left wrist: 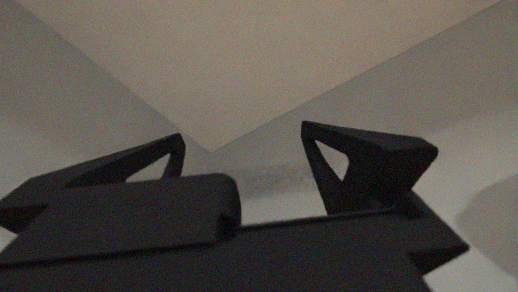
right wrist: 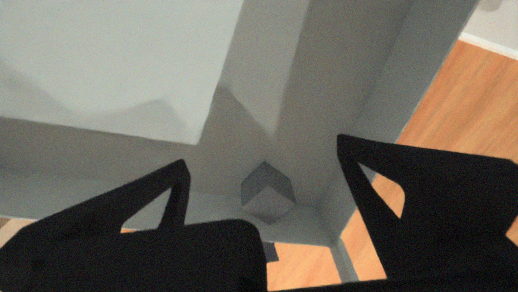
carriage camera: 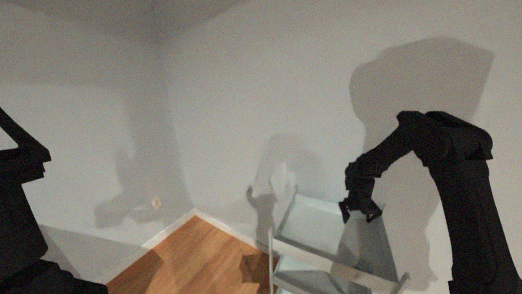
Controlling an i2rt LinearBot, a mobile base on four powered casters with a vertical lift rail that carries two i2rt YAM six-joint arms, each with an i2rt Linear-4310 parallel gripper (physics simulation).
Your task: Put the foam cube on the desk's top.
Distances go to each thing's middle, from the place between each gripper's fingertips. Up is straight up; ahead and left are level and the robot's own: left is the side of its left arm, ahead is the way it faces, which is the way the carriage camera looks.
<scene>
Now: the grey foam cube (right wrist: 267, 194) 12 cm behind my right hand, 10 cm below it and 1 cm to the left of it.
Now: the grey foam cube 220 mm ahead of my left hand, 660 mm to the right of it and 610 mm below it.
</scene>
